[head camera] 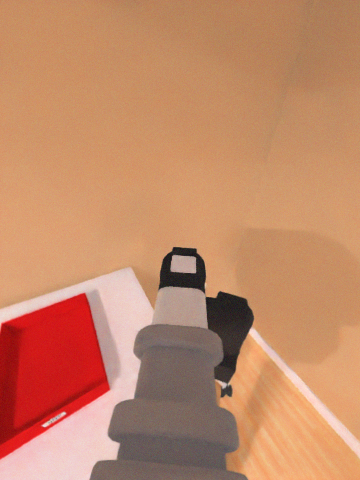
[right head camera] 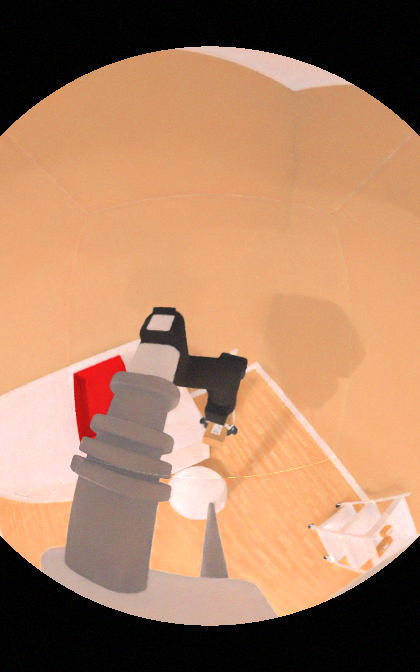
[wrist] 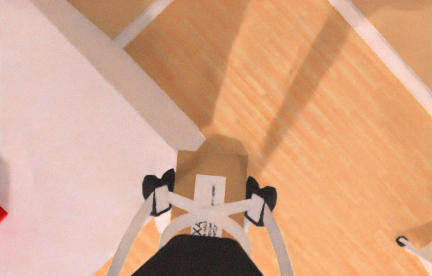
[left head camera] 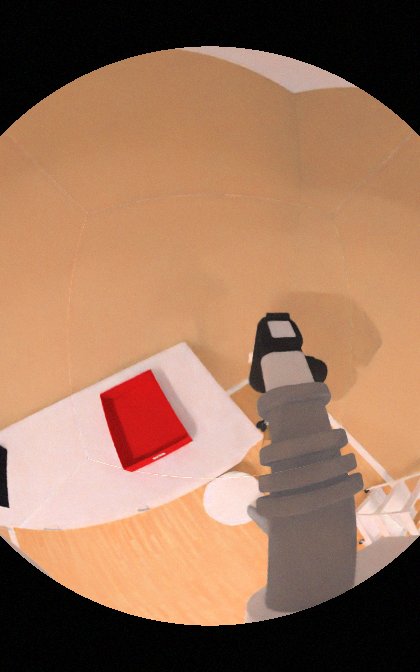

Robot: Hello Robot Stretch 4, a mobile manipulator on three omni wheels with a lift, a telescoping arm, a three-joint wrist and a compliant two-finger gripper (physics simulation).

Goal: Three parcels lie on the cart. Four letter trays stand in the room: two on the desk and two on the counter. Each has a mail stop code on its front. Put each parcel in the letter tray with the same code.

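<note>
My gripper is shut on a brown box parcel. The parcel has a white label whose code is partly hidden by the gripper. In the wrist view it overlaps the desk's corner and the floor. A red letter tray sits on the white desk, left of the gripper. Its front code is too small to read. Two more brown parcels lie on the white cart at the lower right. The counter cannot be made out.
A round white seat stands by the desk's front corner, close to the arm. A dark object is at the desk's far left. Tan walls stand behind and right of the desk, with a white baseboard along the wooden floor.
</note>
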